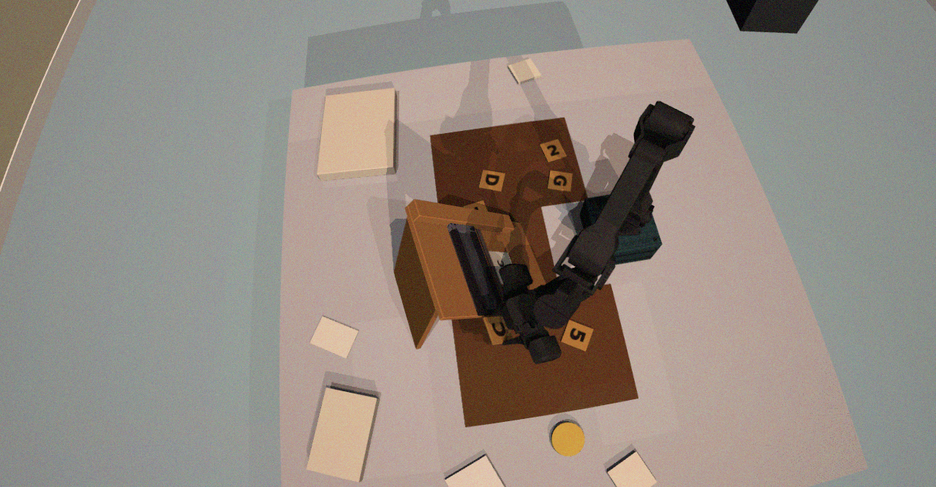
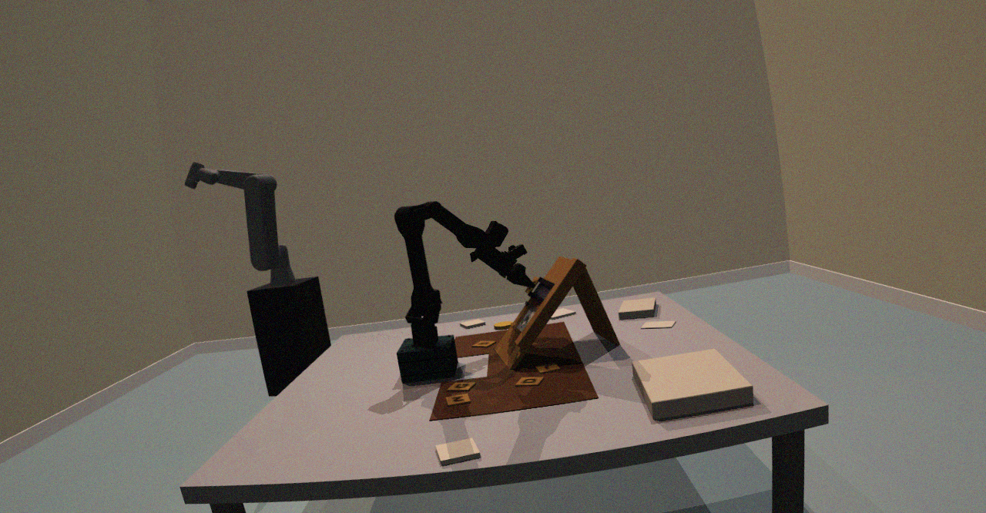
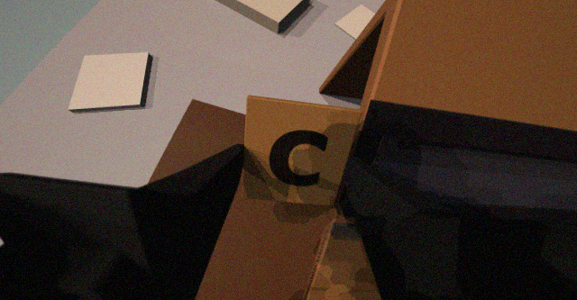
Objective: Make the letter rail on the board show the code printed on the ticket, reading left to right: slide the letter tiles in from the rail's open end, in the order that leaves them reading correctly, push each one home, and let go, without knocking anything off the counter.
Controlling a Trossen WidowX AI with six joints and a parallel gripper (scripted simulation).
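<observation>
The white ticket lies 150 mm to the right of my gripper tip, 70 mm below it and 10 mm behind it. Also, from my gripper tip: brown mat: 230 mm to the right, 170 mm below, 100 mm behind; then cream box: 600 mm to the right, 380 mm ahead, 160 mm below.
</observation>
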